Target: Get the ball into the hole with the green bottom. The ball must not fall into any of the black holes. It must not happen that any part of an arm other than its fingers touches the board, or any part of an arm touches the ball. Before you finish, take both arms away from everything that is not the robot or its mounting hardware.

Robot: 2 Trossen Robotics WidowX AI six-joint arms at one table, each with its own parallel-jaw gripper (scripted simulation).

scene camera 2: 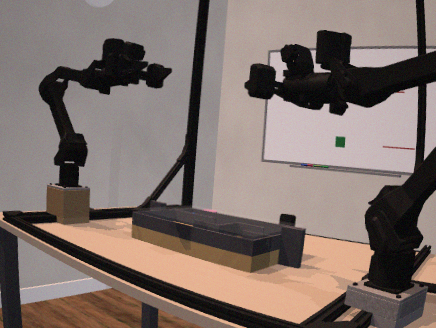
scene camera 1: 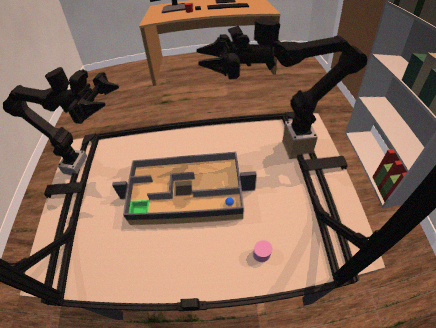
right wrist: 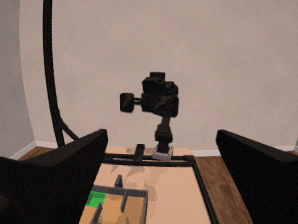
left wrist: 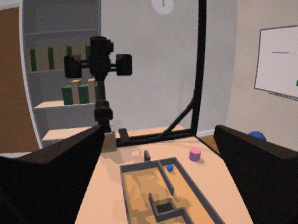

Path:
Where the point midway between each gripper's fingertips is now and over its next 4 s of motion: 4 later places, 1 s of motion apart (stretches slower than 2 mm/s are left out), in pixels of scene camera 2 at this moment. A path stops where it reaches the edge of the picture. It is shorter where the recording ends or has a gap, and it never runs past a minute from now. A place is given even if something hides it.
My left gripper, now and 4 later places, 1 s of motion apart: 260, 88; 268, 174; 294, 216; 292, 232; 291, 247
My right gripper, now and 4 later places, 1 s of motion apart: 159, 67; 179, 161; 158, 194; 159, 206; 157, 217

